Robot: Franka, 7 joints.
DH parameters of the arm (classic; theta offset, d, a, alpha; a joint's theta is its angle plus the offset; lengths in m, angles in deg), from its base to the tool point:
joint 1: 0 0.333 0 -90
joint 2: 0 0 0 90
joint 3: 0 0.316 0.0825 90
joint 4: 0 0 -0.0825 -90
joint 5: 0 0.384 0 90
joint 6: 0 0 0.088 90
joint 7: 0 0.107 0 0
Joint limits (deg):
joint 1: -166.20..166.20
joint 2: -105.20..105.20
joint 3: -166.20..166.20
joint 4: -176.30..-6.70
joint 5: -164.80..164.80
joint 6: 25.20..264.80
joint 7: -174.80..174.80
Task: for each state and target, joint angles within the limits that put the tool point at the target. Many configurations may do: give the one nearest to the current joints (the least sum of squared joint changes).
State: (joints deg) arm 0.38 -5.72 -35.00 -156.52 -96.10 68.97 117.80
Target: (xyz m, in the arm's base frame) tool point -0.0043 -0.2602 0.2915
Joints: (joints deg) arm -14.60 -9.42 -45.63 -170.86 -87.26 50.53 117.80
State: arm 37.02 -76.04 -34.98 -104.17 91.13 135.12 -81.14
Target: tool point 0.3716 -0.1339 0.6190
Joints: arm 43.42 -62.35 -46.93 -139.10 90.82 138.68 -81.14
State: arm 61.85 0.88 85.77 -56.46 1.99 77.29 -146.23
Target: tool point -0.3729 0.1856 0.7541
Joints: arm 65.30 -4.85 83.06 -64.68 0.97 35.56 -146.23
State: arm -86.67 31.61 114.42 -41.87 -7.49 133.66 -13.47
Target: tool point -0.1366 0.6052 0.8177
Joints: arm -50.22 -10.91 148.27 -65.14 -5.35 127.41 -13.47
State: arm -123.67 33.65 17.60 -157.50 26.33 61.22 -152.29
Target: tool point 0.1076 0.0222 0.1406
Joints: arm -106.80 62.14 17.14 -166.53 25.18 83.63 -152.29
